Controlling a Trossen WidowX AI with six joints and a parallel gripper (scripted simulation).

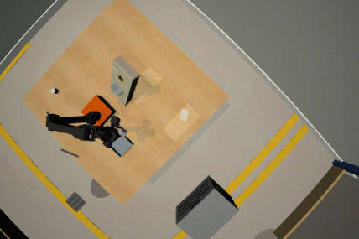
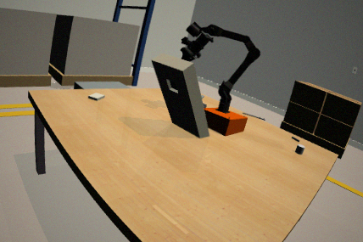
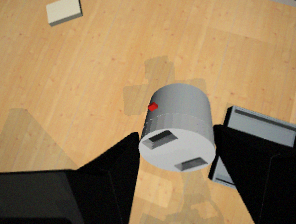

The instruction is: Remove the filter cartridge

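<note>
Right now my gripper tip is 180 mm past the grey tray and 250 mm above it. Round my gripper tip: round pale cartridge: right at my gripper tip; then grey service panel: 250 mm ahead, 220 mm to the left, 100 mm below; then white block: 320 mm ahead, 290 mm to the right, 250 mm below.
</note>
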